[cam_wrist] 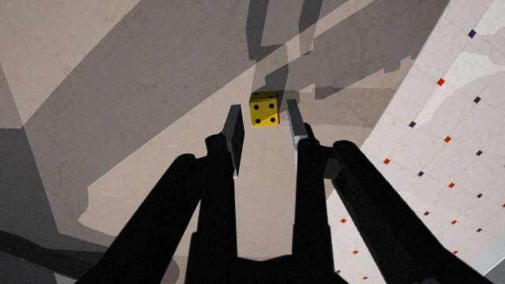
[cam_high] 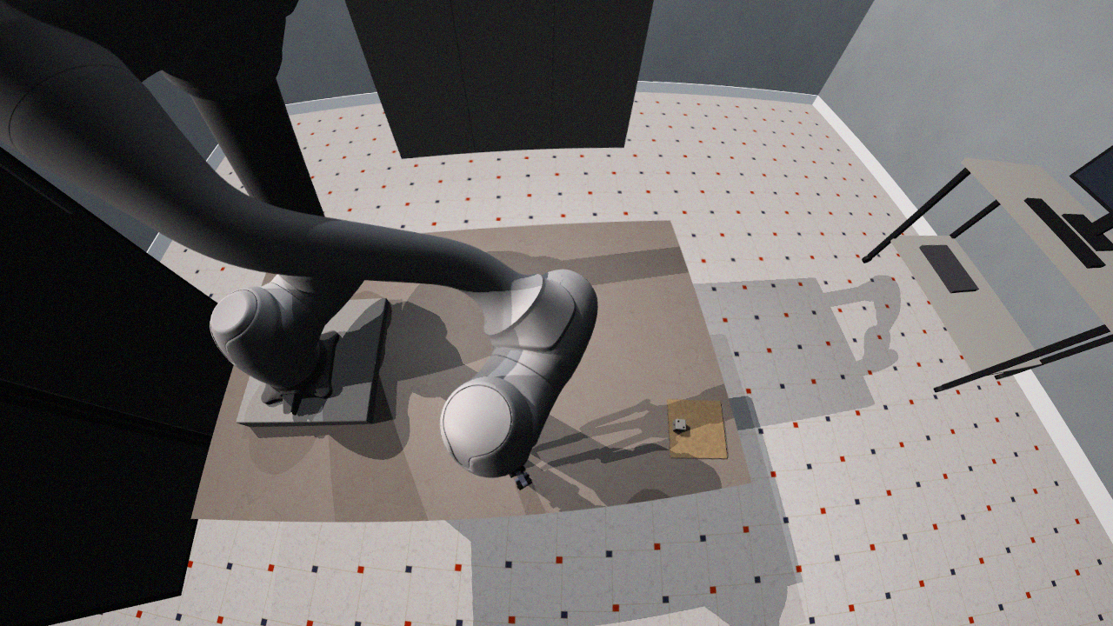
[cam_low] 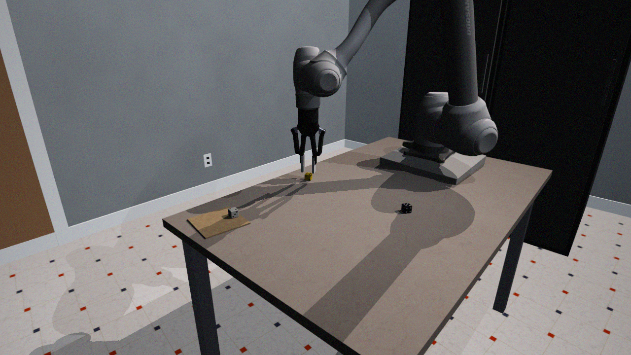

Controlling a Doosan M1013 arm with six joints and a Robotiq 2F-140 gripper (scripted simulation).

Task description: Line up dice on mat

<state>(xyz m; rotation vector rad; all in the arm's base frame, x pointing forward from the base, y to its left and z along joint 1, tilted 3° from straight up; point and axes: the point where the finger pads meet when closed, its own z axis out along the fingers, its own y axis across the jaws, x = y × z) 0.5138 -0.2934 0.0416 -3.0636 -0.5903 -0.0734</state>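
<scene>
My hand is 50 mm above the yellow die. Round my hand: tan mat (440 mm ahead, 60 mm below); black die (420 mm to the left, 50 mm below, 20 mm ahead); grey die (390 mm ahead, 50 mm below, 10 mm to the left).
</scene>
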